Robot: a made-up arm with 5 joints. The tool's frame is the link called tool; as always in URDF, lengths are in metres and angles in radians. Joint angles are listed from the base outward.
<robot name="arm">
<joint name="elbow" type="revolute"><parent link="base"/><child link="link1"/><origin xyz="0 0 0.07" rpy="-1.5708 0 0"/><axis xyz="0 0 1"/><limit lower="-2.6" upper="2.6"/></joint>
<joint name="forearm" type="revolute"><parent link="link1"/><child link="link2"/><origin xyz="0.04 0.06 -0.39" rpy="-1.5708 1.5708 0"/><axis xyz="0 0 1"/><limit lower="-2.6" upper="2.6"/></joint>
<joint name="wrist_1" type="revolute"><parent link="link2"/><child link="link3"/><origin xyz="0.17 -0.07 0.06" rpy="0 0 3.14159"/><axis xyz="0 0 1"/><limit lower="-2.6" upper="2.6"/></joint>
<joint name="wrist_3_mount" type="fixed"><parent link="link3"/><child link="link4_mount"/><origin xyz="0 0.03 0.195" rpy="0 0 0"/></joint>
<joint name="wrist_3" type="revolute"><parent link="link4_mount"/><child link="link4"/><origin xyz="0 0.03 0.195" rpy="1.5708 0 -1.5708"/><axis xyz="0 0 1"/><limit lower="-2.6" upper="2.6"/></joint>
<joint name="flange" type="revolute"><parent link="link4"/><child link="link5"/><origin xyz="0.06 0.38 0.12" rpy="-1.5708 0 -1.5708"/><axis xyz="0 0 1"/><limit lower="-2.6" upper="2.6"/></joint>
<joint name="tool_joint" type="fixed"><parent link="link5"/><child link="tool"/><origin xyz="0.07 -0.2 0" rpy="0 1.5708 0"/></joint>
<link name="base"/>
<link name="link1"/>
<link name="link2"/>
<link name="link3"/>
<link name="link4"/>
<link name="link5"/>
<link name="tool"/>
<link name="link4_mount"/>
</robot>
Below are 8 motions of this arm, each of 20 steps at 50 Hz.
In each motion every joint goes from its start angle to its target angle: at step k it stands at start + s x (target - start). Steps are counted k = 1, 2, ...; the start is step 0. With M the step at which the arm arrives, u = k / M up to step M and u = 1 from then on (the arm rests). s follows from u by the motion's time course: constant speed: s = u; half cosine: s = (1 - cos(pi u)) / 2; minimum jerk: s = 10 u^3 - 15 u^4 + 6 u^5.
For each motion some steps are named. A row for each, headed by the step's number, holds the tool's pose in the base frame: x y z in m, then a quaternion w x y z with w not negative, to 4 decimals.
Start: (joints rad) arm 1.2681 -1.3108 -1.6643 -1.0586 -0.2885
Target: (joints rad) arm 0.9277 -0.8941 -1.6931 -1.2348 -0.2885
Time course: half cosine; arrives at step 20
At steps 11, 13, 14, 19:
11: -0.2275 -0.2190 -0.7710 0.0907 -0.0310 0.3135 0.9447
13: -0.1708 -0.2551 -0.7856 0.1107 -0.0656 0.3362 0.9330
14: -0.1454 -0.2715 -0.7904 0.1199 -0.0810 0.3461 0.9270
19: -0.0707 -0.3210 -0.7979 0.1476 -0.1257 0.3748 0.9066

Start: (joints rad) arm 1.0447 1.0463 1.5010 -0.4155 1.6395
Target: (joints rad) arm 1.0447 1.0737 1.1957 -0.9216 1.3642
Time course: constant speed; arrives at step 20
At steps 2, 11, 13, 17, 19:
2: -0.5768 -0.4572 -0.2242 0.0417 0.3488 -0.8036 0.4804
11: -0.5481 -0.4185 -0.1930 0.0632 -0.2791 0.8260 -0.4857
13: -0.5427 -0.4108 -0.1842 0.0838 -0.2609 0.8302 -0.4854
17: -0.5328 -0.3968 -0.1647 0.1215 -0.2220 0.8380 -0.4834
19: -0.5284 -0.3906 -0.1542 0.1386 -0.2015 0.8415 -0.4817

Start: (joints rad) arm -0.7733 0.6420 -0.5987 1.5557 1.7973
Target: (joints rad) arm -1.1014 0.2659 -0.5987 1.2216 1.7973
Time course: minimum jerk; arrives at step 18
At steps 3, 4, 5, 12, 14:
3: 0.5874 -0.5833 -0.1565 0.2418 -0.3127 -0.5610 -0.7273
4: 0.5938 -0.5799 -0.1490 0.2442 -0.3110 -0.5666 -0.7229
5: 0.6026 -0.5751 -0.1382 0.2473 -0.3087 -0.5746 -0.7165
12: 0.6780 -0.5209 -0.0097 0.2583 -0.2983 -0.6650 -0.6341
14: 0.6883 -0.5103 0.0175 0.2549 -0.2996 -0.6828 -0.6157

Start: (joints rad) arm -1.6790 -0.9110 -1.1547 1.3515 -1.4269
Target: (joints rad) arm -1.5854 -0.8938 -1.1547 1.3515 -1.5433
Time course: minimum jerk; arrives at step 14
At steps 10, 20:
10: 0.6906 0.1912 0.2006 0.1087 -0.0420 0.2134 0.9700
20: 0.6926 0.1906 0.1891 0.1076 -0.0344 0.2211 0.9687

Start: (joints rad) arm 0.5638 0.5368 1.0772 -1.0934 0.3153
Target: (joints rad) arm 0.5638 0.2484 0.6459 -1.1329 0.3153
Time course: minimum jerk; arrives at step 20
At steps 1, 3, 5, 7, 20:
1: -0.5313 -0.3690 -0.2711 0.4916 0.1132 0.6131 -0.6081
3: -0.5332 -0.3743 -0.2696 0.4955 0.1112 0.6171 -0.6011
5: -0.5382 -0.3906 -0.2655 0.5071 0.1052 0.6290 -0.5798
7: -0.5451 -0.4196 -0.2596 0.5259 0.0946 0.6484 -0.5422
20: -0.5370 -0.6020 -0.2557 0.6079 0.0263 0.7332 -0.3037

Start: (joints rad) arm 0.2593 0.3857 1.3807 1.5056 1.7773
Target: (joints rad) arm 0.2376 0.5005 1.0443 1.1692 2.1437
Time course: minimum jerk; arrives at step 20
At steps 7, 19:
7: -0.1471 -0.8297 -0.5111 0.1267 0.7736 -0.1889 0.5915
19: -0.0842 -0.8380 -0.5916 0.0902 0.7779 -0.3132 0.5373

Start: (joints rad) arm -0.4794 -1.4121 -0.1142 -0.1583 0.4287
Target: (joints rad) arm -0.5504 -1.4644 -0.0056 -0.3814 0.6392
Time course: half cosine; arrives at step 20
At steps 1, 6, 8, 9, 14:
1: 0.7716 -0.3962 -0.3520 0.6508 -0.3645 -0.2525 0.6164
6: 0.7655 -0.4054 -0.3353 0.6441 -0.3967 -0.2530 0.6031
8: 0.7609 -0.4114 -0.3239 0.6389 -0.4188 -0.2529 0.5938
9: 0.7582 -0.4145 -0.3178 0.6357 -0.4307 -0.2526 0.5886
14: 0.7439 -0.4278 -0.2889 0.6183 -0.4877 -0.2501 0.5632

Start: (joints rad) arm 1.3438 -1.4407 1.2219 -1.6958 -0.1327
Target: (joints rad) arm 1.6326 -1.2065 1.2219 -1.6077 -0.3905
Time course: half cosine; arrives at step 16
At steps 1, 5, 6, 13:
1: -0.3925 -0.7205 -0.0470 0.0509 -0.0153 0.9978 0.0391
5: -0.4085 -0.7236 0.0052 0.0295 -0.0084 0.9995 -0.0123
6: -0.4138 -0.7241 0.0270 0.0208 -0.0064 0.9992 -0.0334
13: -0.4289 -0.7147 0.1848 0.0402 0.0075 -0.9826 0.1811

